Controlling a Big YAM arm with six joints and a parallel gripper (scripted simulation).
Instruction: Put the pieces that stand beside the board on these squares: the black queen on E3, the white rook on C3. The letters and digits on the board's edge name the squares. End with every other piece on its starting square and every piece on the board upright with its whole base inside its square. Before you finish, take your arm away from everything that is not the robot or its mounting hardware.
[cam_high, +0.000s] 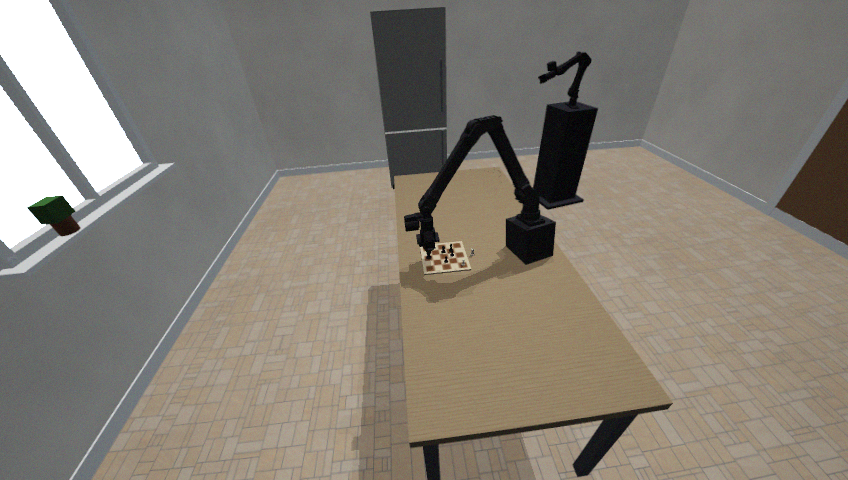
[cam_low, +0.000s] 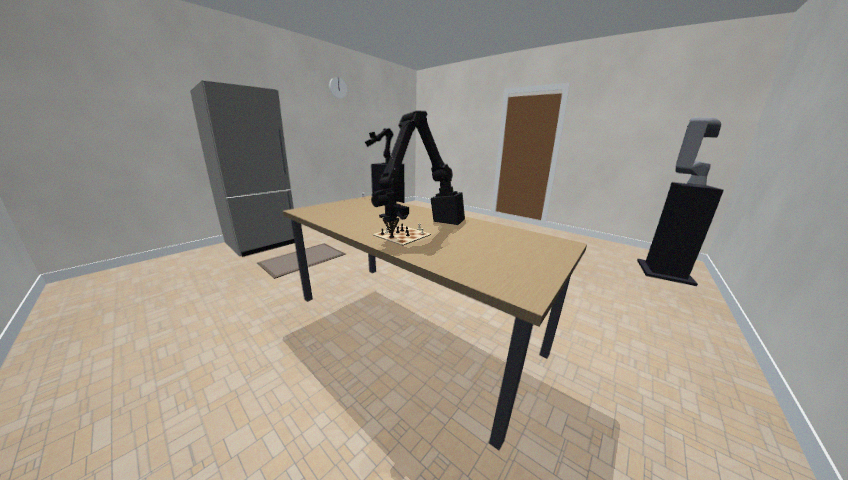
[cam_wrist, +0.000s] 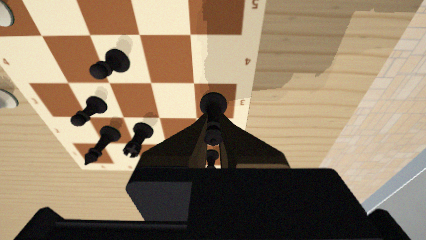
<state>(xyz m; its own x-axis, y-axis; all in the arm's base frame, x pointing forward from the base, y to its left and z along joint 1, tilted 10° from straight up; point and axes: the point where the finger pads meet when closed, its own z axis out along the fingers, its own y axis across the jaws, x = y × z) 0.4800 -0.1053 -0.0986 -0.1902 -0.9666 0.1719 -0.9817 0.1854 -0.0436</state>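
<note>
The black queen lies right at my hand. Round my hand: chessboard (7 cm behind, 2 cm to the left, 3 cm below).
</note>
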